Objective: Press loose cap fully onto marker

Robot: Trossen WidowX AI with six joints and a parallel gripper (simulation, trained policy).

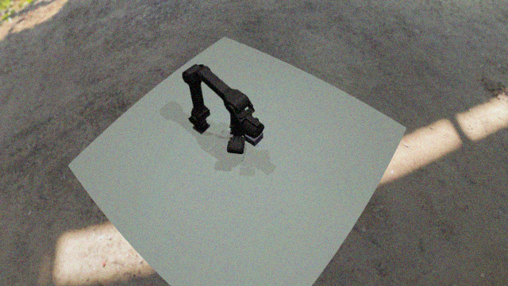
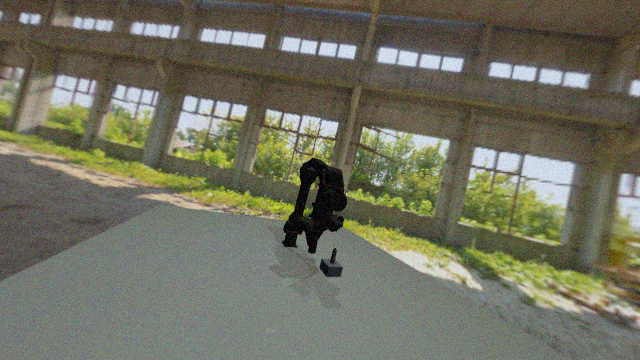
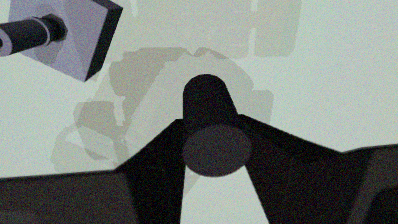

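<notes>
Right now my gripper tip is 12 cm to the right of the grey holder block, 9 cm above it and 2 cm past it. Also, from my gripper tip: black cap (1 cm ahead).
</notes>
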